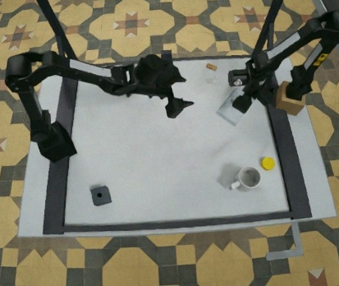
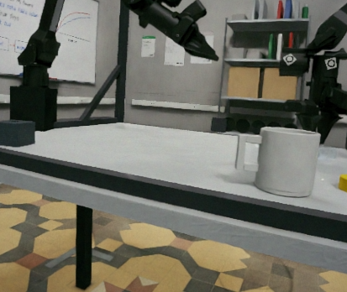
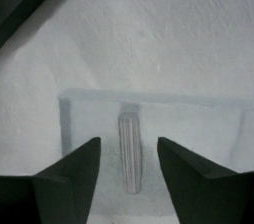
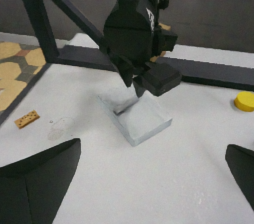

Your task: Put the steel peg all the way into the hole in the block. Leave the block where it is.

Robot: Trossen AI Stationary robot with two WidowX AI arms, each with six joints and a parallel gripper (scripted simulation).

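My left gripper is now 6 cm above the steel peg, 2 cm to the left of it and 2 cm past it. From my left hand the other things lie so: yellow disc 27 cm ahead, 6 cm below, 1 cm to the left; white mug 31 cm ahead, 10 cm to the right, 3 cm below; plate 6 cm below, 4 cm to the right.
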